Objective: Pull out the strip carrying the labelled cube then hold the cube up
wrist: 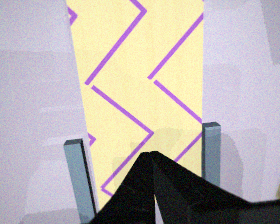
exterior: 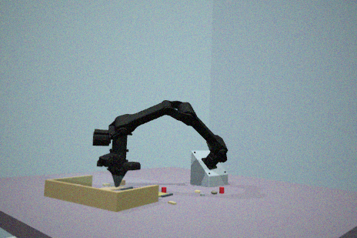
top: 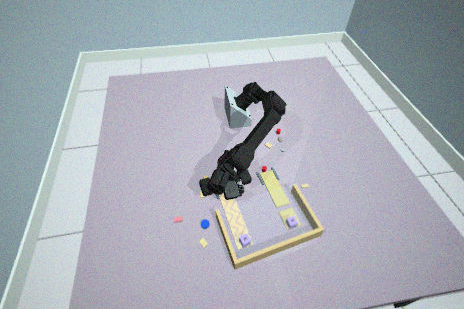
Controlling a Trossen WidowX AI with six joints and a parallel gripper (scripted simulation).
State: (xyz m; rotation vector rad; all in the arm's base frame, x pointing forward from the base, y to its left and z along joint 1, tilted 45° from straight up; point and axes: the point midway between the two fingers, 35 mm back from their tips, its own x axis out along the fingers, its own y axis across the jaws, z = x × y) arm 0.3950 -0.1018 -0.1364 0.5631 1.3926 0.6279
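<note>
Now: the zigzag strip 90 mm ahead of my gripper tip and 10 mm to the left of it. From my gripper tip the other things lie so: pink block 190 mm to the right, 60 mm ahead; blue disc 100 mm to the right, 100 mm ahead.
</note>
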